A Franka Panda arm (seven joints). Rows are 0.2 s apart.
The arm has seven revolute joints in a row. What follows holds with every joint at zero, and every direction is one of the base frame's. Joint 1 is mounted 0.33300 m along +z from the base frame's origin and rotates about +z. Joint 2 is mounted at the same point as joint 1 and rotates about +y. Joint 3 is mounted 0.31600 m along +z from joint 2 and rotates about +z. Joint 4 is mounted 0.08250 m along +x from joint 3 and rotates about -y. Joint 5 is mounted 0.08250 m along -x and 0.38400 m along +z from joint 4 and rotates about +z. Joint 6 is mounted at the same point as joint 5 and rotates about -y. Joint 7 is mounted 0.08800 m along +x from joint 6 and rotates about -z. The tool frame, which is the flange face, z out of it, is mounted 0.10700 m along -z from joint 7; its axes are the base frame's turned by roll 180.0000, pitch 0.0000 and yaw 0.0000 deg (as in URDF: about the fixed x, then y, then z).
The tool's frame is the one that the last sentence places.
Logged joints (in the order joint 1, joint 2, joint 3, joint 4, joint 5, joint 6, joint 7), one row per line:
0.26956 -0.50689 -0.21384 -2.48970 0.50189 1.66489 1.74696
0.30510 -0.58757 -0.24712 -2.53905 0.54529 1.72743 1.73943
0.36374 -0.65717 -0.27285 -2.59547 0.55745 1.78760 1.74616
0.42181 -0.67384 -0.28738 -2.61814 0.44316 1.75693 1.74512
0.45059 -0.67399 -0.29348 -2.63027 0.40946 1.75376 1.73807
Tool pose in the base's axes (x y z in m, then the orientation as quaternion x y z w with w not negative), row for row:
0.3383 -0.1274 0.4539 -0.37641 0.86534 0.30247 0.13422
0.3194 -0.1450 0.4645 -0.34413 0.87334 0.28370 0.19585
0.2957 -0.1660 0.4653 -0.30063 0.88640 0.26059 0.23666
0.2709 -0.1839 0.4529 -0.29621 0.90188 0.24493 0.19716
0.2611 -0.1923 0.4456 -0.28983 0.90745 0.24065 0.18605
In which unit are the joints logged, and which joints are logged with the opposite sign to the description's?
The joints are logged in radians. Opposite sign: joint 1.
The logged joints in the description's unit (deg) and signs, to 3 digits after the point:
-15.445 -29.043 -12.252 -142.649 28.756 95.391 100.093
-17.481 -33.665 -14.159 -145.477 31.243 98.974 99.662
-20.841 -37.653 -15.633 -148.709 31.940 102.422 100.048
-24.168 -38.608 -16.466 -150.008 25.391 100.665 99.988
-25.817 -38.617 -16.815 -150.703 23.460 100.483 99.584

